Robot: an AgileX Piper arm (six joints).
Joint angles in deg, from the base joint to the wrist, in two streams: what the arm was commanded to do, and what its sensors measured. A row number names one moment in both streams.
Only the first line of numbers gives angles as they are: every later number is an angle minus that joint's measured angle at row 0.
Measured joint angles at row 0: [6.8, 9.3, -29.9, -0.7, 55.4, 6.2]
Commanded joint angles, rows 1 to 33: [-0.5, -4.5, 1.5, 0.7, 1.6, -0.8]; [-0.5, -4.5, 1.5, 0.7, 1.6, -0.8]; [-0.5, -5.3, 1.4, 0.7, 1.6, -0.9]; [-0.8, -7.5, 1.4, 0.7, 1.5, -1.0]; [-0.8, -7.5, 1.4, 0.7, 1.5, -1.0]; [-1.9, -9.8, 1.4, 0.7, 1.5, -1.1]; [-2.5, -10.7, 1.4, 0.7, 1.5, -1.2]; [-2.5, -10.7, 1.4, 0.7, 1.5, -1.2]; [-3.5, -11.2, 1.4, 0.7, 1.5, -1.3]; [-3.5, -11.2, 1.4, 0.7, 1.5, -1.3]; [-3.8, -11.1, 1.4, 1.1, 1.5, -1.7]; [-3.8, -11.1, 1.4, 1.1, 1.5, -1.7]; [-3.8, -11.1, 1.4, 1.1, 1.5, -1.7]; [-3.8, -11.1, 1.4, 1.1, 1.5, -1.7]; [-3.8, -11.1, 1.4, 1.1, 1.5, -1.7]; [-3.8, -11.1, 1.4, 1.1, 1.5, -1.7]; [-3.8, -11.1, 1.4, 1.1, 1.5, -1.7]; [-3.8, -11.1, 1.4, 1.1, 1.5, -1.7]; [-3.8, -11.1, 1.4, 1.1, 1.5, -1.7]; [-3.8, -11.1, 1.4, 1.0, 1.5, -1.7]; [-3.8, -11.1, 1.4, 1.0, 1.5, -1.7]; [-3.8, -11.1, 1.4, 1.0, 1.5, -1.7]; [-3.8, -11.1, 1.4, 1.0, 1.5, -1.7]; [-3.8, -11.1, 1.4, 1.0, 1.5, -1.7]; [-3.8, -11.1, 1.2, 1.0, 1.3, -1.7]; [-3.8, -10.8, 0.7, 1.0, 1.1, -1.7]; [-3.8, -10.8, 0.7, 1.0, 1.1, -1.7]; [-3.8, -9.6, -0.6, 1.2, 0.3, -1.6]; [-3.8, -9.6, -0.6, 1.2, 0.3, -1.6]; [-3.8, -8.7, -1.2, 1.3, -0.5, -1.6]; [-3.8, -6.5, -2.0, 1.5, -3.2, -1.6]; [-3.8, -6.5, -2.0, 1.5, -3.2, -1.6]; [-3.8, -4.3, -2.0, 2.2, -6.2, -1.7]
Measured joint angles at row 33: [-3.6, -7.0, -1.2, 1.3, -1.8, -1.2]
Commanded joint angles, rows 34 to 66: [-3.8, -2.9, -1.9, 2.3, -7.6, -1.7]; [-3.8, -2.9, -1.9, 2.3, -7.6, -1.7]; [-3.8, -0.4, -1.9, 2.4, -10.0, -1.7]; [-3.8, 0.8, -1.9, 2.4, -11.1, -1.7]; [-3.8, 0.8, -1.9, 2.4, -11.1, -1.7]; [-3.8, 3.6, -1.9, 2.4, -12.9, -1.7]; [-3.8, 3.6, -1.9, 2.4, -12.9, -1.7]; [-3.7, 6.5, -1.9, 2.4, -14.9, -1.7]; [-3.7, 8.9, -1.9, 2.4, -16.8, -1.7]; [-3.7, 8.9, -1.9, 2.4, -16.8, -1.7]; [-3.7, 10.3, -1.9, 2.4, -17.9, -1.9]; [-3.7, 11.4, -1.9, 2.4, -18.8, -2.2]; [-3.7, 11.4, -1.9, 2.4, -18.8, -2.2]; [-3.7, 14.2, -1.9, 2.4, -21.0, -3.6]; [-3.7, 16.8, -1.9, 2.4, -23.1, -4.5]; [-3.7, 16.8, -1.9, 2.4, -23.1, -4.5]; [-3.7, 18.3, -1.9, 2.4, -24.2, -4.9]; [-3.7, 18.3, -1.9, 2.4, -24.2, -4.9]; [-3.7, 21.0, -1.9, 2.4, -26.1, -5.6]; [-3.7, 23.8, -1.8, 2.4, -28.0, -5.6]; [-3.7, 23.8, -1.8, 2.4, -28.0, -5.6]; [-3.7, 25.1, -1.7, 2.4, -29.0, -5.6]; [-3.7, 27.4, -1.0, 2.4, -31.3, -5.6]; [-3.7, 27.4, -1.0, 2.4, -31.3, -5.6]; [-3.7, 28.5, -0.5, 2.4, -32.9, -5.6]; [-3.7, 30.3, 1.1, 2.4, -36.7, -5.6]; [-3.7, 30.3, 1.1, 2.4, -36.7, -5.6]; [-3.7, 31.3, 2.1, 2.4, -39.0, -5.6]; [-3.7, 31.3, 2.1, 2.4, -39.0, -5.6]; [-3.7, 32.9, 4.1, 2.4, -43.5, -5.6]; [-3.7, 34.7, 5.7, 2.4, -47.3, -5.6]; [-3.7, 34.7, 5.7, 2.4, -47.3, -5.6]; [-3.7, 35.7, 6.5, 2.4, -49.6, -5.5]
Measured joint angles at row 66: [-3.6, 33.7, 4.5, 2.5, -43.1, -4.9]
